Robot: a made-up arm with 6 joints.
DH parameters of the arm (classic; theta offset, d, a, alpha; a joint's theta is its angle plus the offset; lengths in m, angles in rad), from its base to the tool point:
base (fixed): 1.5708 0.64 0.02 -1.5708
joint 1: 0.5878 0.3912 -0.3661 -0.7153
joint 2: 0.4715 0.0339 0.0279 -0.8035
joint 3: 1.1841 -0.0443 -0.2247 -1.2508
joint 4: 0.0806 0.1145 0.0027 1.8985
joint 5: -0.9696 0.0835 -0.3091 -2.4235
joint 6: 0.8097 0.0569 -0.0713 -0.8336
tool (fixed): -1.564 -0.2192 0 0
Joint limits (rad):
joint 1: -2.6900..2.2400
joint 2: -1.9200..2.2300
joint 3: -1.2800..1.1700
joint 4: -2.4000..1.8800
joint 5: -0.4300..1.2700
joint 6: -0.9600..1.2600
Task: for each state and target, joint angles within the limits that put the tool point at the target. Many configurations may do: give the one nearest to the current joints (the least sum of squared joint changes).
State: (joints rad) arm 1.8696 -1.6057 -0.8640 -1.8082 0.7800 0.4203
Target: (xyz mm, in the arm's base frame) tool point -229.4 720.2 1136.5
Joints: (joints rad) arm 2.0836 -1.3101 -0.6180 -1.7163 0.7981 0.1601
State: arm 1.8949 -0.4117 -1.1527 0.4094 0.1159 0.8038
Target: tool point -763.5 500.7 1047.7
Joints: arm 1.9867 0.1361 -0.4689 -0.2321 0.5106 0.4728
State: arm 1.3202 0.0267 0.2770 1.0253 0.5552 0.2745
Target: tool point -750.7 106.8 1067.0
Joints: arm 1.7791 0.0680 0.2233 0.2070 0.8613 0.4333
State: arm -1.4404 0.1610 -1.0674 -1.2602 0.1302 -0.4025
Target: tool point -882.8 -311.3 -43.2
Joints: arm -1.8919 0.3019 -0.4451 -1.0268 0.0714 -0.3715
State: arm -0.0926 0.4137 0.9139 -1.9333 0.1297 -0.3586
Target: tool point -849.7 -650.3 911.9
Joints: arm -0.6311 -0.2498 0.2671 -2.1790 0.1410 -0.4363
